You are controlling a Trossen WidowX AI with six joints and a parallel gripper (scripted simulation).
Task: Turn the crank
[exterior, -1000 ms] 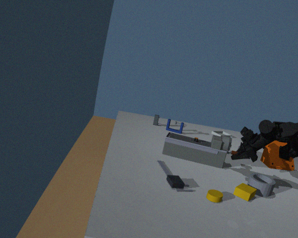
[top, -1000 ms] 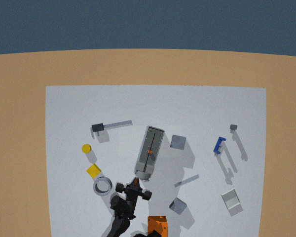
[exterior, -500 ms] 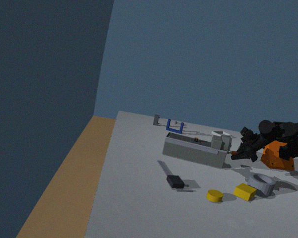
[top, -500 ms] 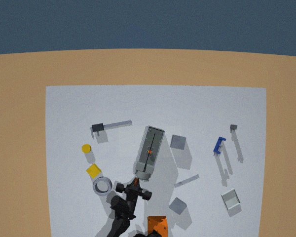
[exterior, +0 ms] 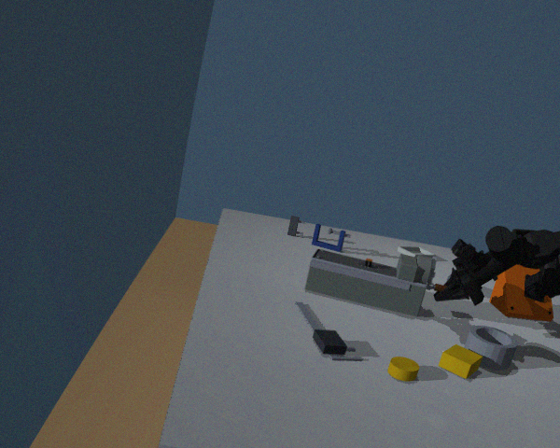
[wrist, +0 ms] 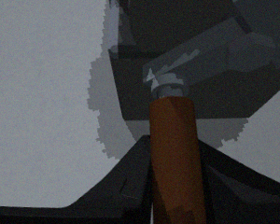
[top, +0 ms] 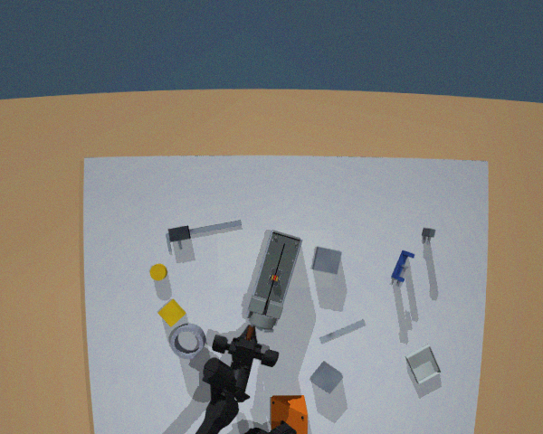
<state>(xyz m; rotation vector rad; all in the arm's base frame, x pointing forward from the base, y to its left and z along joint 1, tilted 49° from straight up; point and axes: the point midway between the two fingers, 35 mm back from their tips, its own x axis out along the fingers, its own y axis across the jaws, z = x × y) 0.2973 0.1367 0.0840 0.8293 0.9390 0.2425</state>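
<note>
Now: gripper tip 20 mm past the brown crank handle and 30 mm below it. Also, from my gripper tip: flat grey bar (280 mm to the right, 40 mm below); then red pointer (160 mm ahead, 50 mm to the right, 40 mm above); then yellow block (250 mm to the left, 30 mm below).
</note>
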